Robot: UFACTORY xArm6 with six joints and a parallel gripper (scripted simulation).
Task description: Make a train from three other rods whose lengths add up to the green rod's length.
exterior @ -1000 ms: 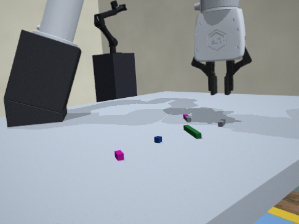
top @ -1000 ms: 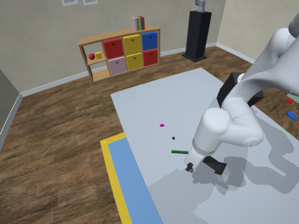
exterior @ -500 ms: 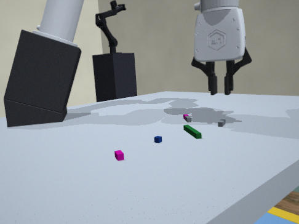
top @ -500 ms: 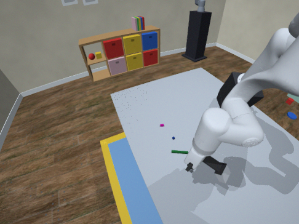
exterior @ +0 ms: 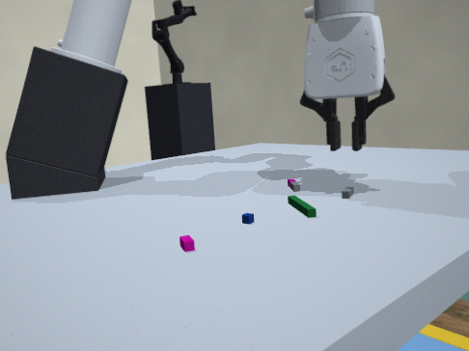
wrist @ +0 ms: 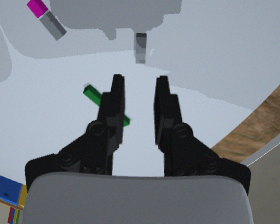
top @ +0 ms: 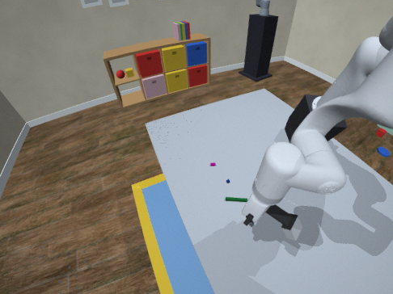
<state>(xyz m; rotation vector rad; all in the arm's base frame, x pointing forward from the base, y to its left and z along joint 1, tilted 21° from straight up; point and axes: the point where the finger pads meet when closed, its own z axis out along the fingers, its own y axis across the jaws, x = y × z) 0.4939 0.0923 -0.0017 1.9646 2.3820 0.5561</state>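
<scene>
Now: hand 9 cm to the left of the green rod, 8 cm above it and 2 cm past it. From my hand the other things lie so: blue rod: 17 cm to the right, 8 cm below, 5 cm behind.
</scene>
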